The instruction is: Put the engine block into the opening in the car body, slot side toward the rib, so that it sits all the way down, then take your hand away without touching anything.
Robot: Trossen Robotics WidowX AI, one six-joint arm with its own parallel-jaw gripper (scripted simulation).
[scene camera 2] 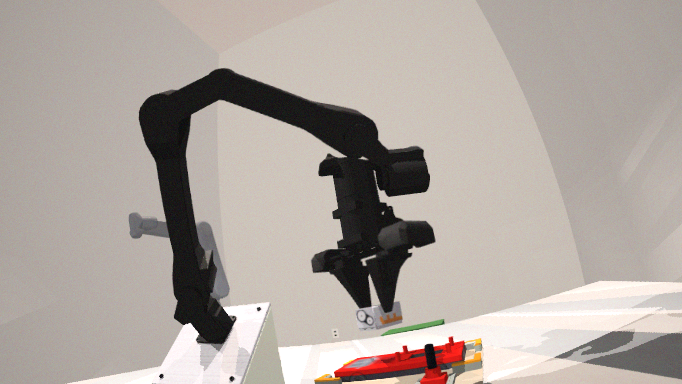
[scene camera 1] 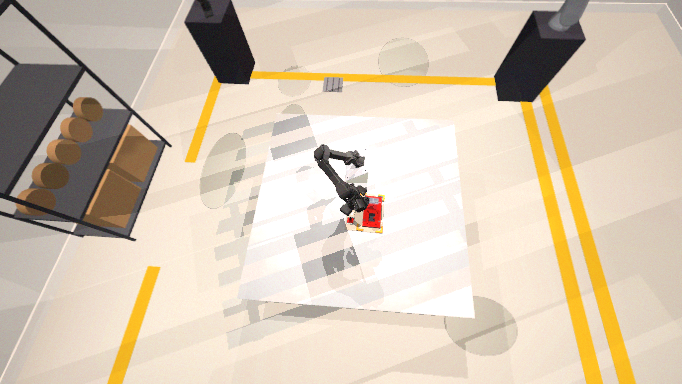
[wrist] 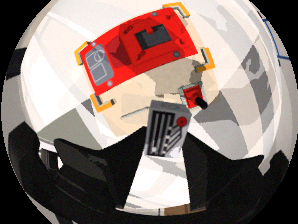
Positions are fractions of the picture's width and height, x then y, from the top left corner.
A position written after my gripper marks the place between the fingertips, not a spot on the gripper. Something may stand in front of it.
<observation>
My gripper (scene camera 2: 0.55, 0.82) carries a grey engine block (wrist: 0.57, 0.55).
My gripper is seen too in the wrist view (wrist: 0.56, 0.60).
</observation>
